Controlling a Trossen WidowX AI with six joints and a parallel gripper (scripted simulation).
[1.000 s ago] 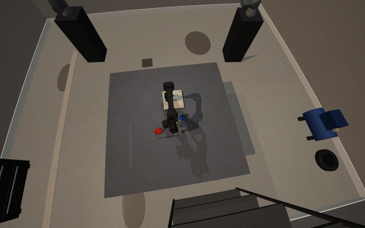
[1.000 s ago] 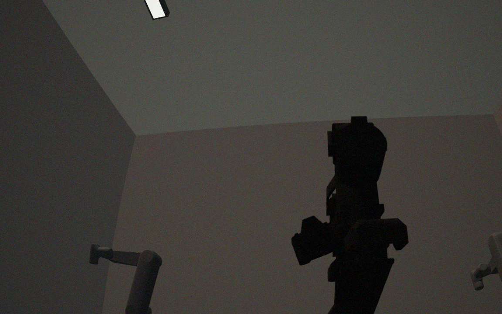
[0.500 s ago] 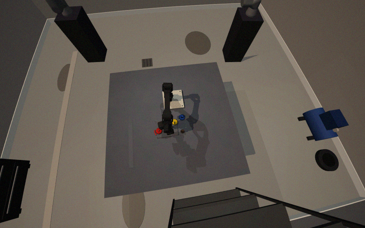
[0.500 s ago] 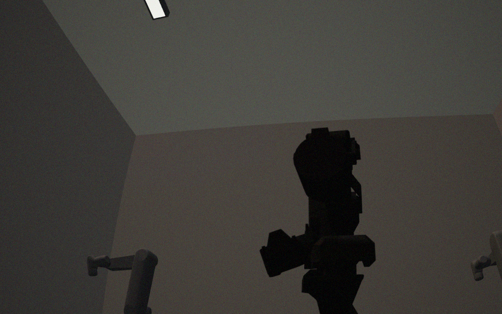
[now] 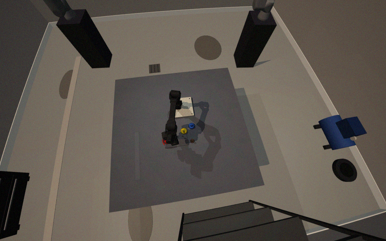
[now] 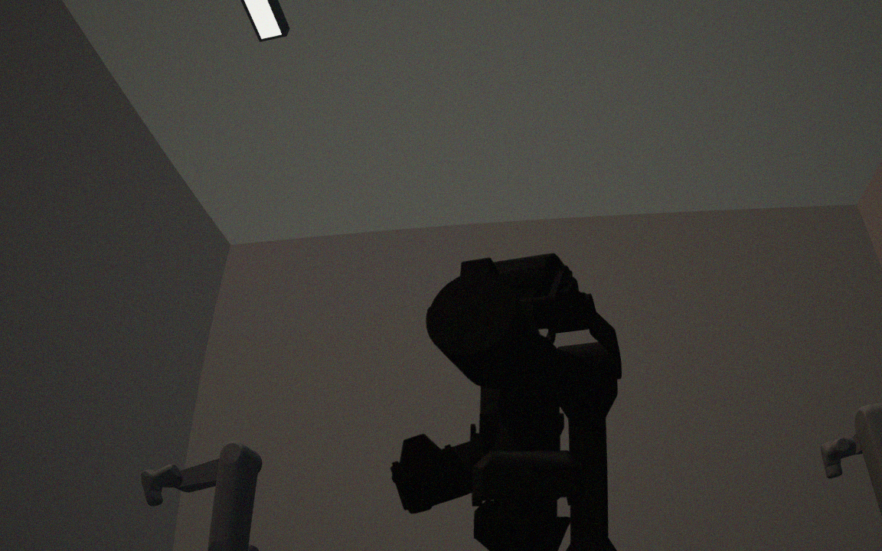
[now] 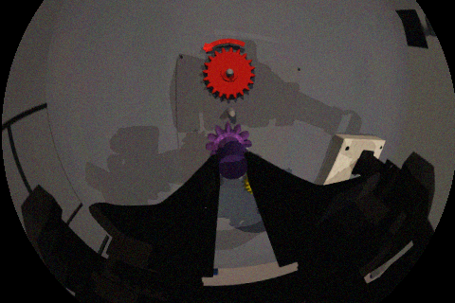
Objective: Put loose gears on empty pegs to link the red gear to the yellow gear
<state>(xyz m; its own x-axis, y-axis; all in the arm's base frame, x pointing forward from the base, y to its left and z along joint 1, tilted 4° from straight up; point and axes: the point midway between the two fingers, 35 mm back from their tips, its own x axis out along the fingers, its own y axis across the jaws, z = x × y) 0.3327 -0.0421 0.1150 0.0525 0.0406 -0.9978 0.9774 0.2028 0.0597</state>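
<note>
Now: gripper tip 10 mm short of the red gear, 70 mm to the left of it and 80 mm above it. Also, from my gripper tip: brown gear 20 mm ahead, 160 mm to the left, 80 mm below; then yellow gear 80 mm behind, 90 mm to the left, 80 mm below; then purple gear 10 mm below.
</note>
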